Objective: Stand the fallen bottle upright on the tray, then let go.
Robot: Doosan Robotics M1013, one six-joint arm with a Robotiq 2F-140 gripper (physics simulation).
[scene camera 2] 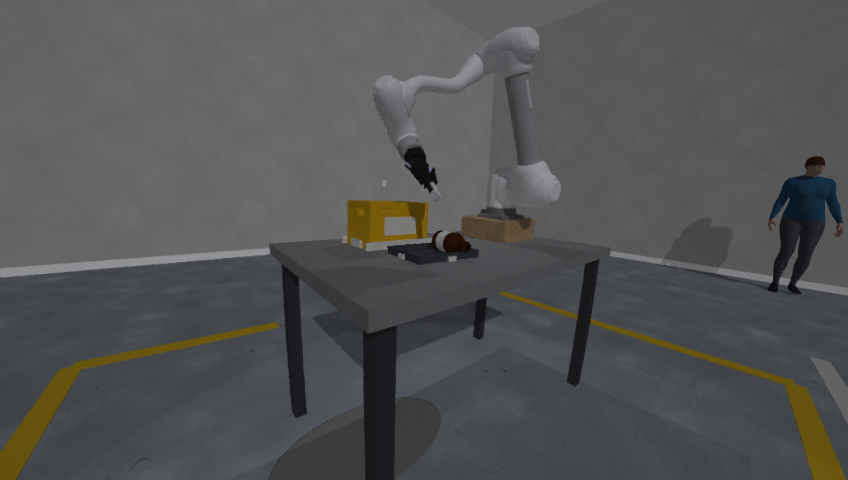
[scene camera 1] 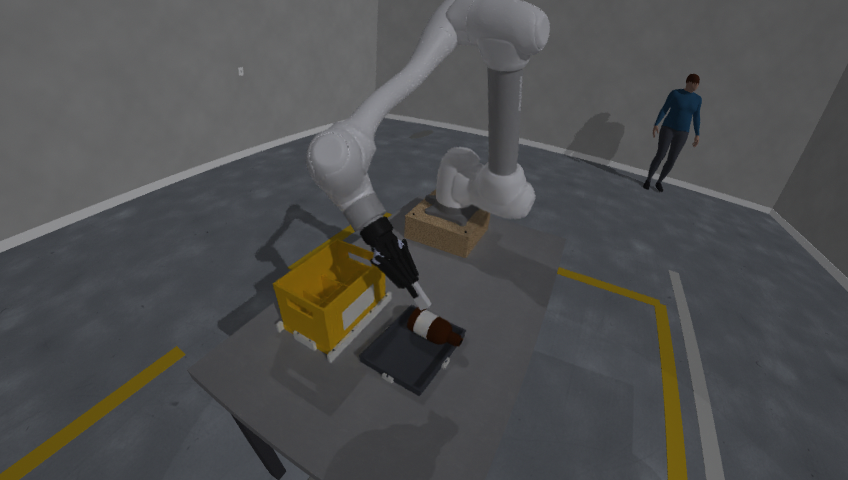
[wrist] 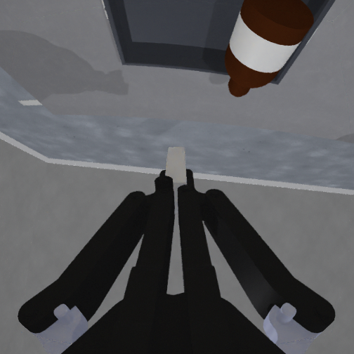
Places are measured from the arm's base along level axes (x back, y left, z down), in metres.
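Where they show: gripper, fingertip midpoint: (scene camera 2: 437, 198) (scene camera 1: 426, 307); arm's base, link origin: (scene camera 2: 500, 217) (scene camera 1: 452, 210).
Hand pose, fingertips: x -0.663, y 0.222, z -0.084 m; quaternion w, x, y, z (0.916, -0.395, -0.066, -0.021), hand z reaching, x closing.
Observation:
Things, the pixels of their top centre, and the offset from my fingertips. Level surfaces: height alone.
- brown bottle, top centre: (scene camera 1: 438, 320) (scene camera 2: 453, 232) dy +0.002, dx +0.082, dz +0.115 m
- dark tray, top centre: (scene camera 1: 415, 342) (scene camera 2: 433, 247) dy -0.033, dx +0.020, dz +0.168 m
- yellow crate, top centre: (scene camera 1: 331, 269) (scene camera 2: 388, 201) dy -0.302, dx +0.004, dz +0.019 m
- grey table, surface height: dz +0.194 m
The brown bottle (scene camera 1: 440, 330) (scene camera 2: 456, 242) (wrist: 262, 50) with a white label lies on its side along one edge of the dark tray (scene camera 1: 392, 356) (scene camera 2: 410, 253) (wrist: 175, 67). Its base is at the tray's back in scene camera 1, and its neck reaches over the rim near the right corner. My gripper (scene camera 1: 421, 295) (scene camera 2: 436, 193) (wrist: 176, 159) is shut and empty, its pale fingertips together. It hangs tilted, above and apart from the bottle, as scene camera 2 shows. In the wrist view the bottle is at the upper right, beyond the fingertips.
A yellow crate (scene camera 1: 298, 324) (scene camera 2: 367, 223) stands left of the tray on the grey table (scene camera 1: 493, 303) (scene camera 2: 333, 261). The arm's base stands on a speckled brown block (scene camera 1: 437, 236) (scene camera 2: 496, 228) at the back. A person (scene camera 1: 681, 111) (scene camera 2: 802, 201) stands on the floor at the far right.

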